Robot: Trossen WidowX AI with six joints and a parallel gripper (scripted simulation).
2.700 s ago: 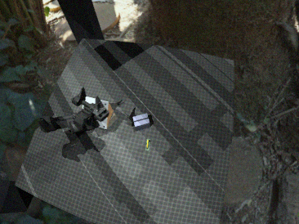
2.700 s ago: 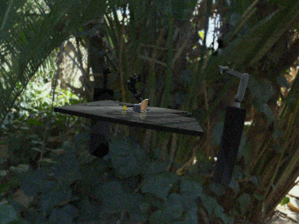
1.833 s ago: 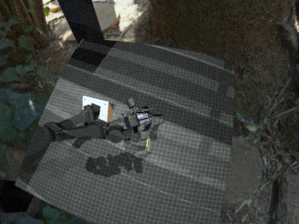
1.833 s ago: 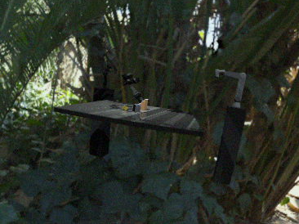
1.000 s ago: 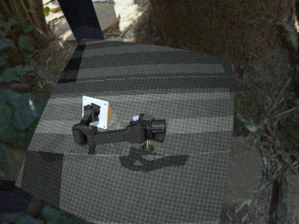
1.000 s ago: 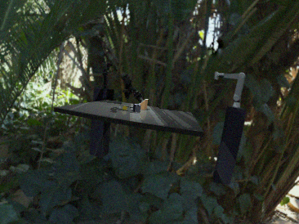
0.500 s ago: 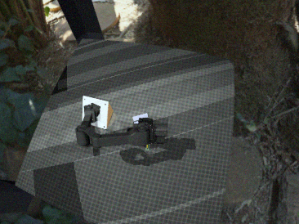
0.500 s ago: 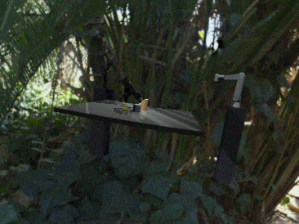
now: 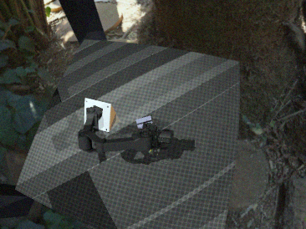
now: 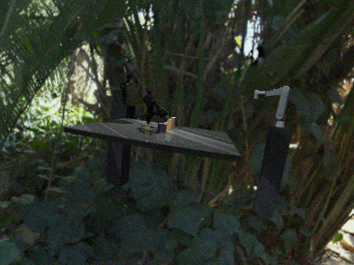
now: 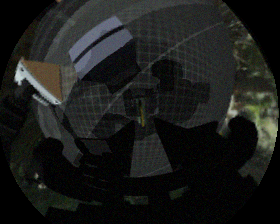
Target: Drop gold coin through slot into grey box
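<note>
My gripper tip is now 3 cm above the gold coin.
</note>
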